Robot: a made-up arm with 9 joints.
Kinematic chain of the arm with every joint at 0, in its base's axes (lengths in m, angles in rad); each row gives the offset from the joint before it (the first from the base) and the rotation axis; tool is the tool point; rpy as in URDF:
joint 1: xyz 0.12 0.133 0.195 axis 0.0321 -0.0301 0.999
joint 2: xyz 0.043 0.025 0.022 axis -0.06 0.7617 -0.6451
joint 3: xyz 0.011 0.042 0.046 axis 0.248 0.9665 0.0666
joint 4: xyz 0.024 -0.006 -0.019 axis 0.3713 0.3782 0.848
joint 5: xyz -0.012 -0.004 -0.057 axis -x
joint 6: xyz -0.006 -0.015 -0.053 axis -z
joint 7: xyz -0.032 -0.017 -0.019 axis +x
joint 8: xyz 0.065 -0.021 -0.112 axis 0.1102 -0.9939 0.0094
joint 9: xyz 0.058 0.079 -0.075 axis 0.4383 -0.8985 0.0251
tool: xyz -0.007 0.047 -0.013 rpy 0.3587 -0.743 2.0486
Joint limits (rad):
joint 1: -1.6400..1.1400
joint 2: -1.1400..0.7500
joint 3: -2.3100..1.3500
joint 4: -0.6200..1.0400
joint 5: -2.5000..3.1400
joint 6: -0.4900..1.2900
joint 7: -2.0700..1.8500
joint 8: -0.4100..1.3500
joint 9: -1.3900..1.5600
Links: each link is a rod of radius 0.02 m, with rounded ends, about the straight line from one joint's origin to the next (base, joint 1, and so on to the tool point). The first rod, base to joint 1, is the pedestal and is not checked.
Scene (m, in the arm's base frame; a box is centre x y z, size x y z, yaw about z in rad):
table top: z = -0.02
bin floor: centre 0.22 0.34 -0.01 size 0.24 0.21 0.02 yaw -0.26
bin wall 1: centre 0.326 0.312 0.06 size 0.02 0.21 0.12 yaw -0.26
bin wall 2: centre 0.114 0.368 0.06 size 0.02 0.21 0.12 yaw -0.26
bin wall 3: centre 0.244 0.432 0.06 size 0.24 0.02 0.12 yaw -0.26
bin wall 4: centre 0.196 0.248 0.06 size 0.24 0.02 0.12 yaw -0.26
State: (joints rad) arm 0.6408 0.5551 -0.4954 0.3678 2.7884 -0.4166 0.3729 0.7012 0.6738
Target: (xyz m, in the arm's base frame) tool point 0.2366 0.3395 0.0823
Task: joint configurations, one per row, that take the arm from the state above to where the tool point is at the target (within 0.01 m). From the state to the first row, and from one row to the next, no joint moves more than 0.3 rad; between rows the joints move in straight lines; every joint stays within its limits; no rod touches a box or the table.
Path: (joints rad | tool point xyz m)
1: 0.8072 0.5061 -0.4359 0.5919 2.7139 -0.2879 0.3523 0.6681 0.7003 | 0.3606 0.1724 0.2377
2: 0.9736 0.4571 -0.3765 0.8159 2.6393 -0.1593 0.3318 0.6351 0.7268 | 0.3462 0.2719 0.1972
3: 1.1400 0.4081 -0.3170 1.0400 2.5648 -0.0306 0.3112 0.6020 0.7533 | 0.2818 0.3585 0.1624
4: 1.1400 0.3696 -0.2152 1.0400 2.3565 0.0136 0.5318 0.6193 0.5820 | 0.2366 0.3395 0.0823

